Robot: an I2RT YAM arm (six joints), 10 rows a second.
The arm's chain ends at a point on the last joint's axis. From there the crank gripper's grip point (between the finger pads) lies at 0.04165 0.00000 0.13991 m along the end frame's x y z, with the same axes.
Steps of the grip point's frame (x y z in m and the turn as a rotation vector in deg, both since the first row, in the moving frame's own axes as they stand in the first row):
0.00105, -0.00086, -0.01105, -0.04, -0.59, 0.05
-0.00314, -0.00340, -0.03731, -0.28, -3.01, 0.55
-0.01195, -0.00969, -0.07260, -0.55, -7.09, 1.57
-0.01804, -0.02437, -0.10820, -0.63, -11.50, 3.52
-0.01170, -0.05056, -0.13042, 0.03, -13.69, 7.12
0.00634, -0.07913, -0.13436, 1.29, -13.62, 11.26
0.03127, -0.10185, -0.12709, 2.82, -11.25, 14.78
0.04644, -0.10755, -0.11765, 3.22, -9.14, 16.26
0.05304, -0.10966, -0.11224, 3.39, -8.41, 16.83
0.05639, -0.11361, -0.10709, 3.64, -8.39, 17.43
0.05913, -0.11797, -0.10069, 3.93, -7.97, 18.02
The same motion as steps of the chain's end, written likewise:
0.00249, -0.00099, -0.01147, -0.04, -0.59, 0.05
0.00427, -0.00445, -0.03930, -0.28, -3.01, 0.55
0.00567, -0.01196, -0.07666, -0.55, -7.09, 1.57
0.01080, -0.02762, -0.11367, -0.63, -11.50, 3.52
0.02282, -0.05353, -0.13628, 0.03, -13.69, 7.12
0.04073, -0.08073, -0.14024, 1.29, -13.62, 11.26
0.05954, -0.10193, -0.13254, 2.82, -11.25, 14.78
0.06944, -0.10811, -0.12252, 3.22, -9.14, 16.26
0.07422, -0.11038, -0.11686, 3.39, -8.41, 16.83
0.07749, -0.11404, -0.11170, 3.64, -8.39, 17.43
0.07914, -0.11818, -0.10514, 3.93, -7.97, 18.02

